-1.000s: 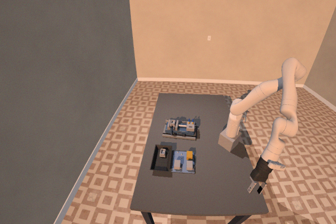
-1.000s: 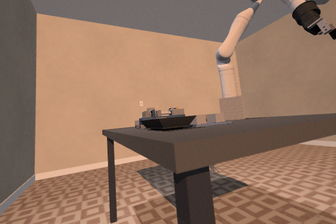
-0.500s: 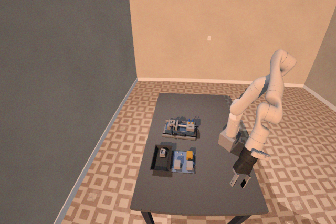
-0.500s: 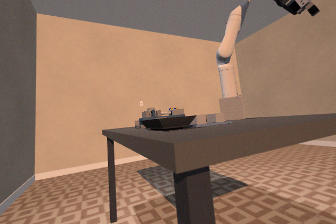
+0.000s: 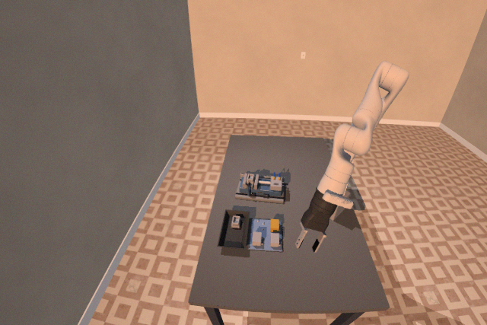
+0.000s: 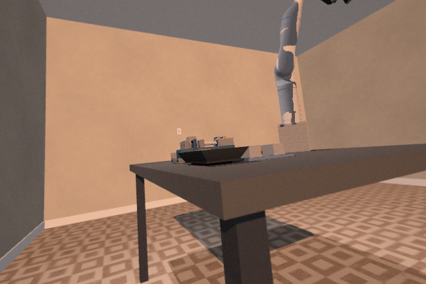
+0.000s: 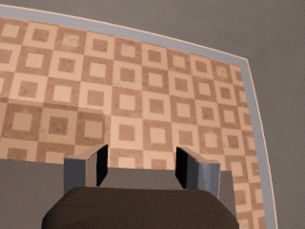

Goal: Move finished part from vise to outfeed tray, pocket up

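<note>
Right now the vise is 650 mm to the right of my hand, 380 mm below it and 10 mm ahead of it. The rest, counted from my hand: blue fixture plate 410 mm below, 320 mm to the right, 40 mm ahead; orange block 390 mm below, 350 mm to the right, 10 mm behind.
</note>
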